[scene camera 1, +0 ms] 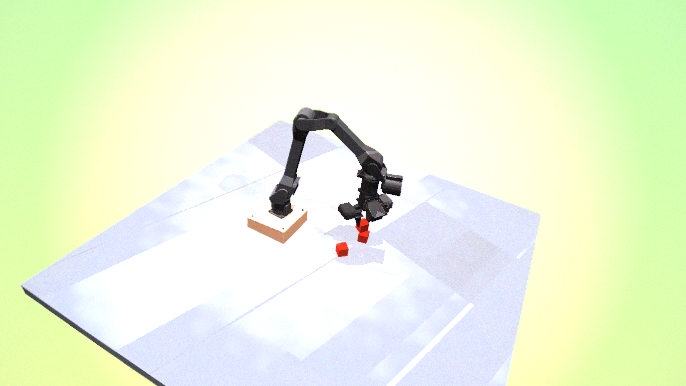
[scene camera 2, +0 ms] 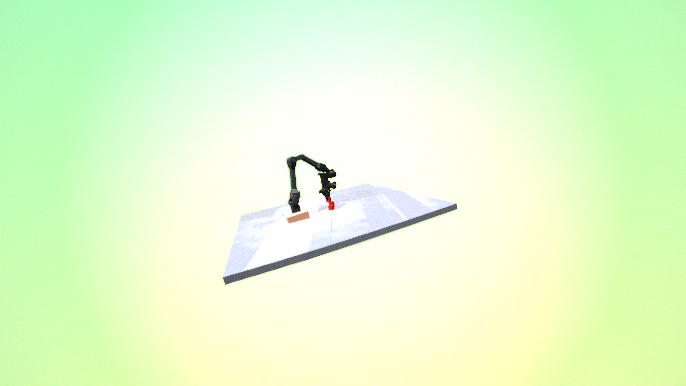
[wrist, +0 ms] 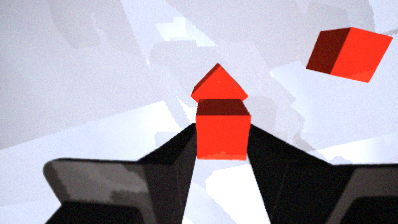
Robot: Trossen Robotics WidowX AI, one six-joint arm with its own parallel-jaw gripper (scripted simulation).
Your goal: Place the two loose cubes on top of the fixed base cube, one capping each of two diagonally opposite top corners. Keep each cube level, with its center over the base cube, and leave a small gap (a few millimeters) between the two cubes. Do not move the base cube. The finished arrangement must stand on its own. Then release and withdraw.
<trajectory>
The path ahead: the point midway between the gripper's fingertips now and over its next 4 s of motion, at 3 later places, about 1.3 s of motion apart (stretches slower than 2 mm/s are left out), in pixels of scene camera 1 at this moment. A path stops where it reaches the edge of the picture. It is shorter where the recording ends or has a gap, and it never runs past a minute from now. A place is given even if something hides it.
My gripper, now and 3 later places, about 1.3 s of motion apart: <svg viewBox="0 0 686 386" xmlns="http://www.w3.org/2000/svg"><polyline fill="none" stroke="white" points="362,224 347,227 343,248 346,232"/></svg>
</trajectory>
